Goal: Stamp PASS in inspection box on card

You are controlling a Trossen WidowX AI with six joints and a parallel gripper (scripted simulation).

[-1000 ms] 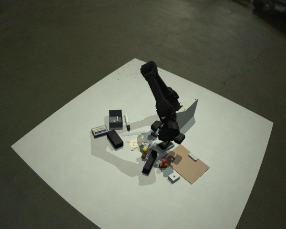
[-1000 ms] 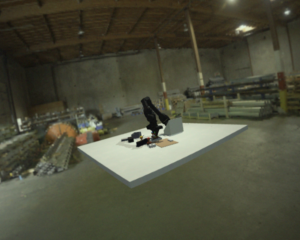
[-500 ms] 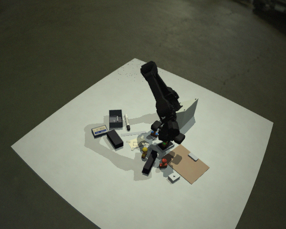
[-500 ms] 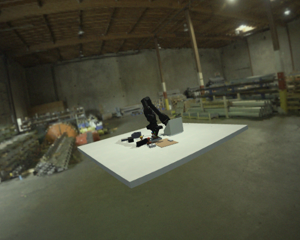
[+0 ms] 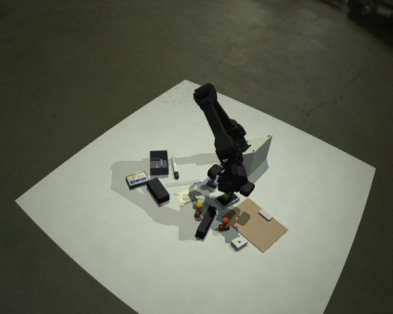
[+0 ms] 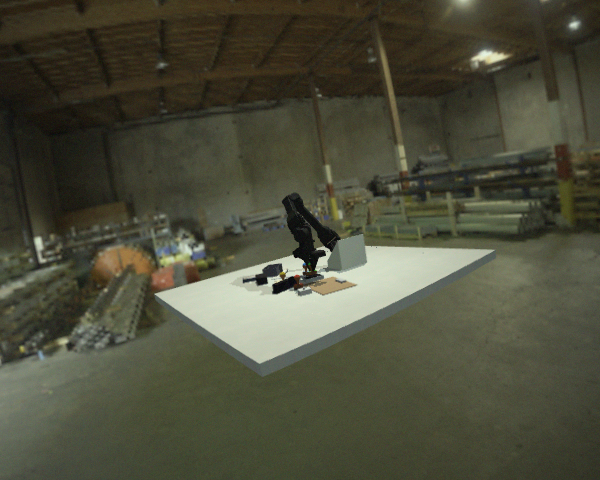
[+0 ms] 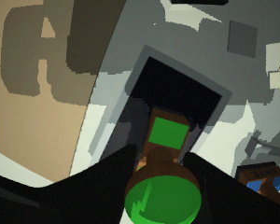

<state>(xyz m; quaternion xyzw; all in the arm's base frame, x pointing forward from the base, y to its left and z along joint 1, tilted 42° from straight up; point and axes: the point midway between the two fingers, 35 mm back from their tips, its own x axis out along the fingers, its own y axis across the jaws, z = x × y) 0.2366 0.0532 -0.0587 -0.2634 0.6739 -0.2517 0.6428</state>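
Right now my gripper tip is 40 mm above the dark ink pad. From my gripper tip the other things lie so: yellow hold stamp 130 mm ahead, 50 mm to the right, 20 mm below; then green-knobbed stamp right at my gripper tip; then blue stamp 100 mm to the right, 30 mm behind, 20 mm below.
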